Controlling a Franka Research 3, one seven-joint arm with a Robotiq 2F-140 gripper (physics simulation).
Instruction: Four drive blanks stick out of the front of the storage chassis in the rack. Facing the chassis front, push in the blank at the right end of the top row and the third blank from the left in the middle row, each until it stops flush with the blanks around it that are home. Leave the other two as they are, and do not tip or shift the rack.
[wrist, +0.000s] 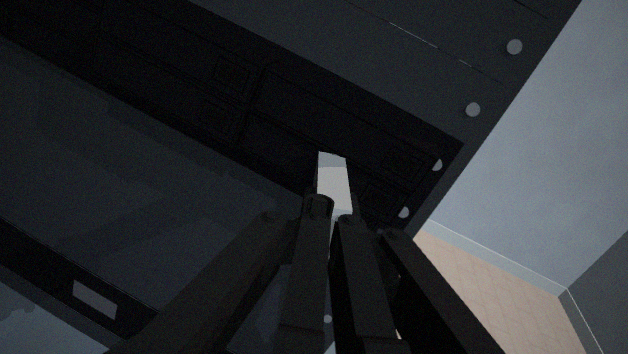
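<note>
The storage chassis front (300, 107) is a very dark band running diagonally from upper left to right of centre. Faint outlines of its blanks show, among them one blank (325, 102) with a square mark near its right end. It is too dark to tell which blanks stick out or sit flush, or which rows these are. My gripper (327, 174) is shut and empty, its pale fingertips together over the lower part of the dark band near its right end. I cannot tell whether they touch a blank. The fingers and linkage hide part of the front below them.
Dark grey rack panels (360, 55) with round screw heads (473, 109) border the chassis on the upper right. A large grey surface (125, 135) lies lower left, beside a black bar with a pale rectangle (95, 299). A pale wall (545, 150) and tan floor (500, 295) show at right.
</note>
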